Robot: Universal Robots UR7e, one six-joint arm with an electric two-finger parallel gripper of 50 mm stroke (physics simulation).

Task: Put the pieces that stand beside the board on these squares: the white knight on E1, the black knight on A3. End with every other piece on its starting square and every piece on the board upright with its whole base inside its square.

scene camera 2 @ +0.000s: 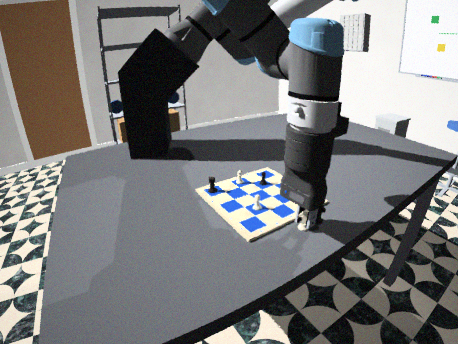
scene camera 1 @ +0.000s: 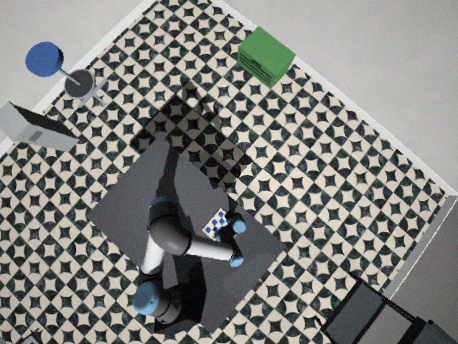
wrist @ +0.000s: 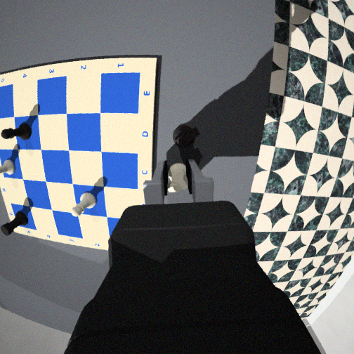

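Pixels of known places: gripper, fingertip midpoint: [scene camera 2: 304,222]; arm's base, link origin: [scene camera 2: 179,48] [scene camera 1: 169,305].
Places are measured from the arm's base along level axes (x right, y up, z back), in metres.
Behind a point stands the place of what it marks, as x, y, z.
The board [scene camera 1: 212,228] {-0.100, -0.339, -0.375} [scene camera 2: 252,223] {0.019, -0.339, -0.510} [wrist: 84,95] lies on the table. My gripper [scene camera 2: 307,219] {-0.068, -0.337, -0.561} [wrist: 176,170] is shut on the white knight [scene camera 2: 303,226] {-0.058, -0.337, -0.569} [wrist: 177,172], low over the table beside the board's 1 edge; whether its base touches the table cannot be told. The black knight [wrist: 186,135] stands beside the board, just past the held knight in the wrist view; in scene camera 2 the gripper largely hides it. Square E1 [wrist: 120,93] and square A3 [wrist: 67,224] are bare. In scene camera 1 the arm hides the gripper.
A white piece [scene camera 2: 257,202] {-0.014, -0.323, -0.472} [wrist: 86,201] stands on B2, a black piece [scene camera 2: 263,178] {-0.082, -0.324, -0.386} [wrist: 21,131] on D4, a white piece [scene camera 2: 240,177] {-0.035, -0.324, -0.354} [wrist: 7,167] on C5 and a black piece [scene camera 2: 212,185] {0.041, -0.322, -0.363} [wrist: 19,220] on A5. The table edge [scene camera 2: 280,287] {0.054, -0.349, -0.658} lies beyond the gripper.
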